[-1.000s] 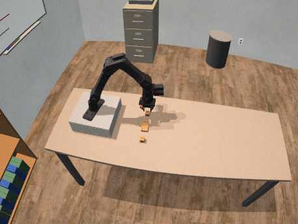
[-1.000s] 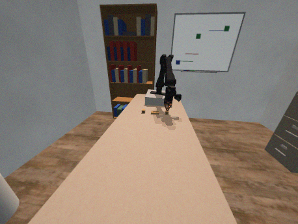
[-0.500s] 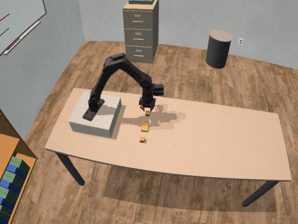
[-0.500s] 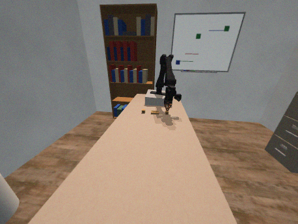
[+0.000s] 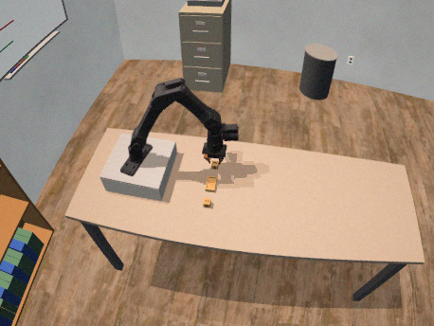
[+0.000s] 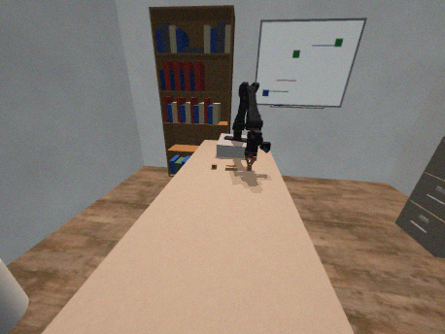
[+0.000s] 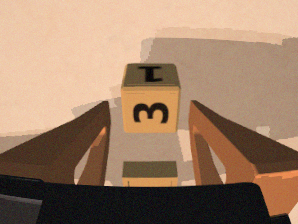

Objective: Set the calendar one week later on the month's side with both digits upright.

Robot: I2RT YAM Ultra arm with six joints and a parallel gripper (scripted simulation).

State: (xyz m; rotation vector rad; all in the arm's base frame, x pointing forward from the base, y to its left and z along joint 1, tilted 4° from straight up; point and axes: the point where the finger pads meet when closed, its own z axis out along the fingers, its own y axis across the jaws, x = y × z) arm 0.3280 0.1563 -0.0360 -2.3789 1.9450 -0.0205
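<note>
The wooden digit cube lies 20 mm below my hand. Also, from my hand: calendar tray (100 mm to the right, 30 mm below, 20 mm ahead).
</note>
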